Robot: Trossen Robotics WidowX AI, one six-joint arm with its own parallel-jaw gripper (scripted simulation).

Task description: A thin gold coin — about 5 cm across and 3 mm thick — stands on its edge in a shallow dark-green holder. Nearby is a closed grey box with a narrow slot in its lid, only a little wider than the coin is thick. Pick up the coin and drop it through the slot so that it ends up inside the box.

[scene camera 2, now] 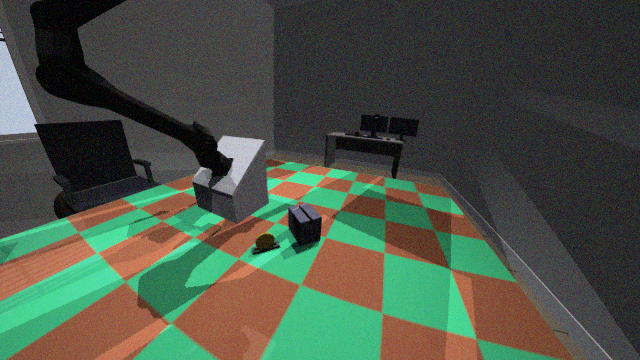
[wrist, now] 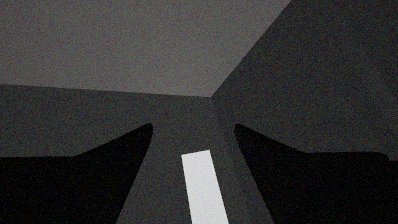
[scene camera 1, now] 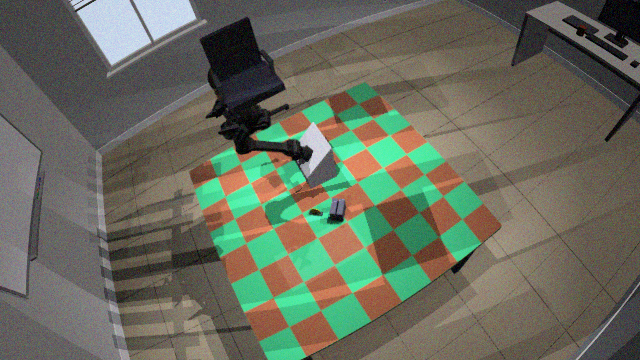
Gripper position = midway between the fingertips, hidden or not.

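Observation:
My gripper (scene camera 1: 212,124) is open and holds nothing. I can see it in the wrist view as well, where the same gripper (wrist: 194,127) appears.

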